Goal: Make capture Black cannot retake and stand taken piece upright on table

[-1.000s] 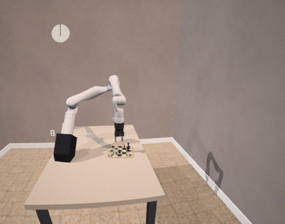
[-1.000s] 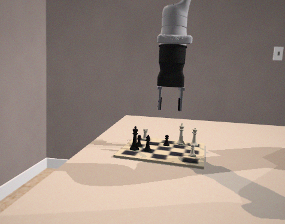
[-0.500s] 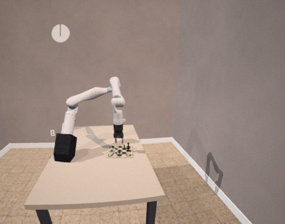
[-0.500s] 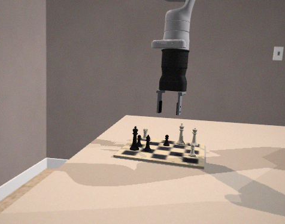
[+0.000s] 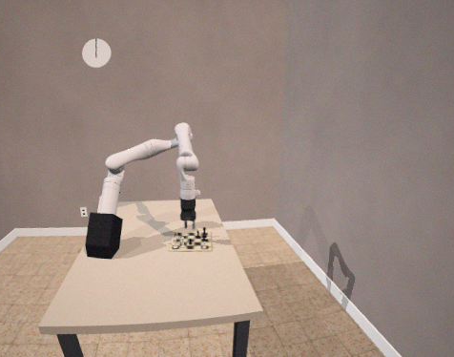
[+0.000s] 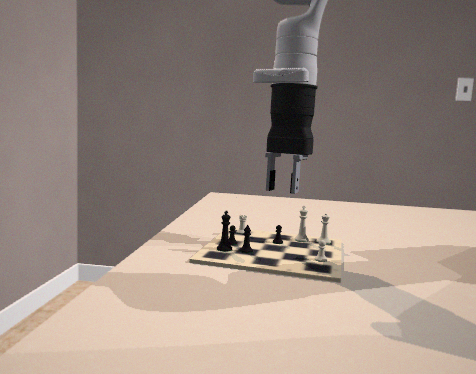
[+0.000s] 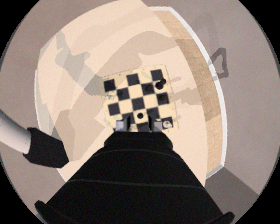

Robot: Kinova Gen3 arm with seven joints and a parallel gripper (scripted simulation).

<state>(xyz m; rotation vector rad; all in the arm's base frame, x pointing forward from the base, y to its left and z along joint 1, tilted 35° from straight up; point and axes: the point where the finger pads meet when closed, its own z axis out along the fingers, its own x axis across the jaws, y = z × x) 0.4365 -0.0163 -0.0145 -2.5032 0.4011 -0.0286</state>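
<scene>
Now: hand 80 mm above the white king, 40 mm past it and 30 mm to the left of it. The rest, counted from my hand: white queen 80 mm below, 80 mm behind, 30 mm to the right; black bishop 90 mm below, 70 mm to the left, 50 mm ahead; chessboard 110 mm below, 40 mm to the left.
</scene>
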